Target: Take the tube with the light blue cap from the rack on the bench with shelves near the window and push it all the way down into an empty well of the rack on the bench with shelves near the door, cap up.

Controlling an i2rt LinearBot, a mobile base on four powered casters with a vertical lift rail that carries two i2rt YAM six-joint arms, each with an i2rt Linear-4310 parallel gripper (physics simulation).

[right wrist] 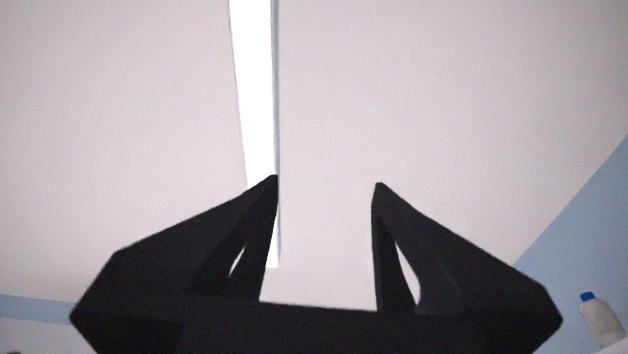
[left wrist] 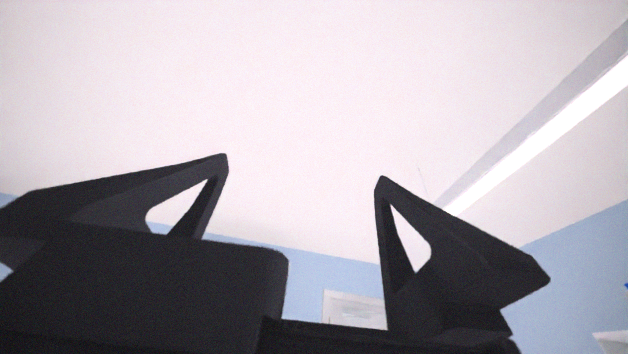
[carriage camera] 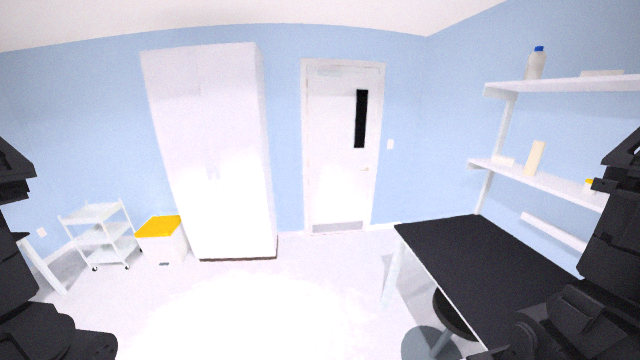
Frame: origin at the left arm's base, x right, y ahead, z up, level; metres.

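Seen in the pictures: left gripper, fingertip midpoint: (left wrist: 303, 172); right gripper, fingertip midpoint: (right wrist: 325, 190).
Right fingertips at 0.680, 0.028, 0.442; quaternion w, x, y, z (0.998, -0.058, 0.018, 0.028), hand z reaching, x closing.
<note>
Pixels of each thing's top centre, then the offset from my right fingertips to it, as dx, dy, dz. "pt": a spot on its surface instead. Level surfaces: height alone.
- black-topped bench at its surface level: dz -0.774
- cream box at a spot on its surface: (carriage camera: 535, 158) pt +0.776, +0.588, -0.223
- blue-capped bottle at a spot on its surface: (right wrist: 601, 320) (carriage camera: 536, 64) pt +0.771, +0.714, +0.229
- stool at its top centre: (carriage camera: 466, 304) +0.509, +0.417, -1.028
My left gripper (left wrist: 303, 172) is open and empty, its fingertips pointing up at the ceiling in the left wrist view. My right gripper (right wrist: 325, 190) is partly open with nothing between its fingers, and the ceiling and a light strip show behind it. A black-topped bench (carriage camera: 480, 255) with wall shelves stands at the right of the carriage view; my right arm covers its near part. The tube with the light blue cap does not show in these views, and neither does either rack.
Shelves (carriage camera: 550, 184) hold a cream box (carriage camera: 535, 158) and a yellow-lidded jar; a blue-capped bottle (carriage camera: 535, 65) (right wrist: 601, 320) stands above. A stool (carriage camera: 450, 317) is at the bench's left edge. Beyond are a door (carriage camera: 330, 150), a white cabinet (carriage camera: 210, 125), a yellow-lidded bin (carriage camera: 162, 245) and a cart (carriage camera: 121, 214).
</note>
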